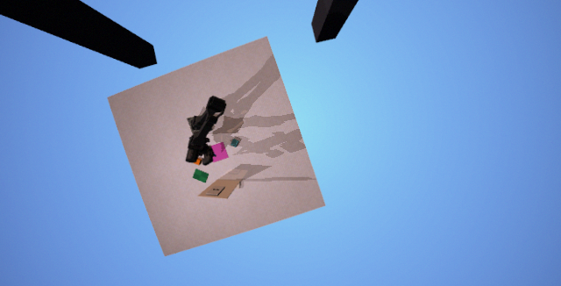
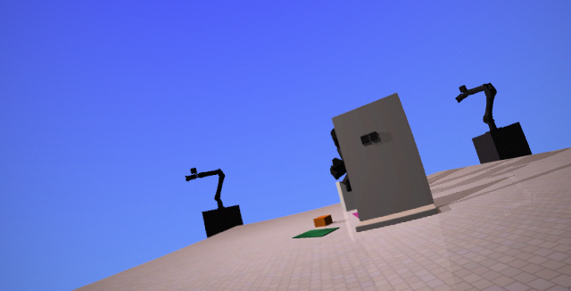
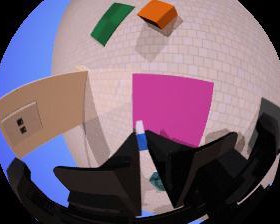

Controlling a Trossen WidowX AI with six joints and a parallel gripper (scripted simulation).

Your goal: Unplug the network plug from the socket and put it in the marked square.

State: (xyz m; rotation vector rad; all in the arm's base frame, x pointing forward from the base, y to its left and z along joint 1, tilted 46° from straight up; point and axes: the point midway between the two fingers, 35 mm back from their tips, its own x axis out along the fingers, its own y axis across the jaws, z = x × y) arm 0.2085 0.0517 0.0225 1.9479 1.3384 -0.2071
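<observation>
The magenta patch lies 6 cm below my gripper tip and 1 cm behind it. From my gripper tip the other things lie so: orange block 16 cm to the right, 5 cm below, 2 cm ahead; then network plug right at my gripper tip; then teal block 14 cm to the left, 5 cm below, 5 cm behind.
</observation>
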